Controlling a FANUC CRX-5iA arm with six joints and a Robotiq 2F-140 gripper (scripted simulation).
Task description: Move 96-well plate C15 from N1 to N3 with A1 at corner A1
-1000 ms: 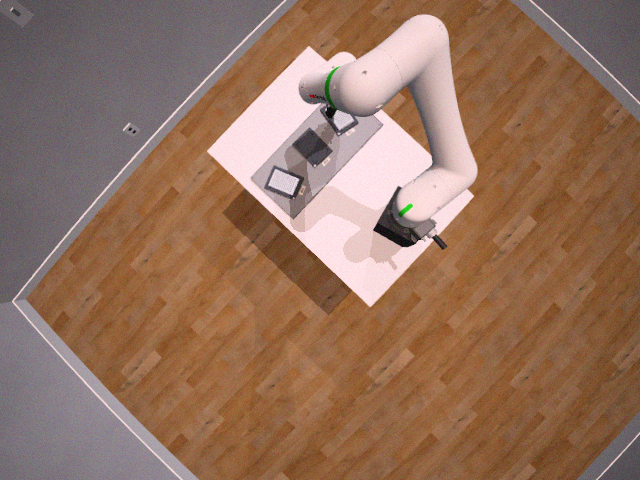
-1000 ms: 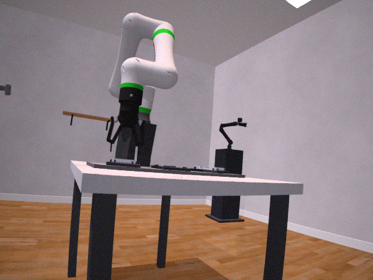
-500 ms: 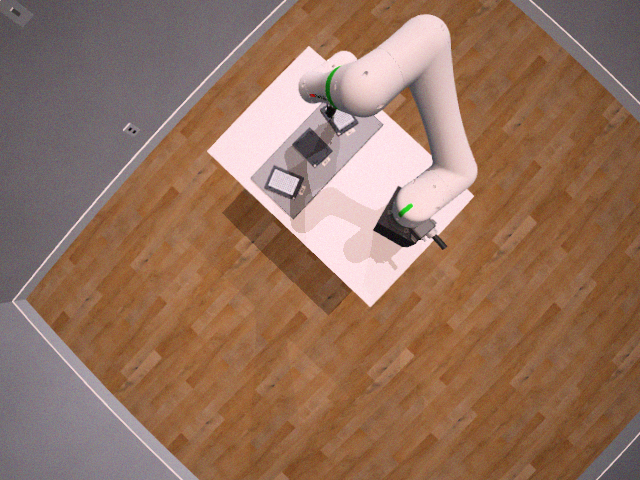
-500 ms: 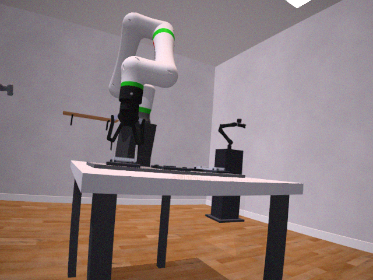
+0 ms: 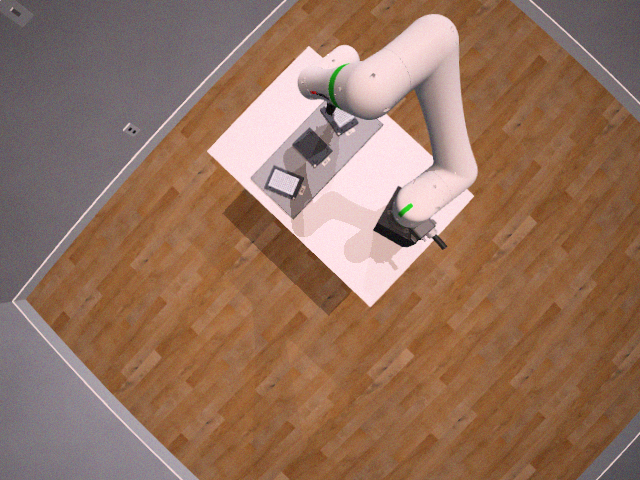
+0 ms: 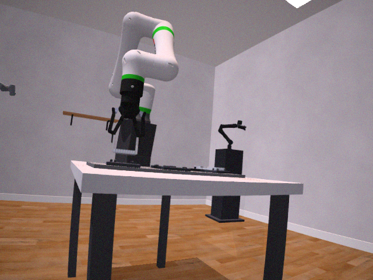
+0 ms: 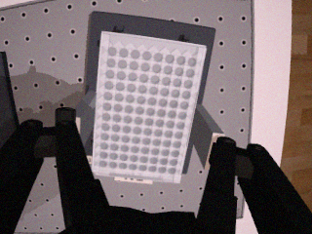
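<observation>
The landing nest N3 is 40 mm behind my hand, 200 mm to the left of it and 70 mm below it. Also, from my hand: N3 label: 130 mm behind, 200 mm to the left, 80 mm below; then N1 label: 100 mm behind, 10 mm to the left, 80 mm below.
</observation>
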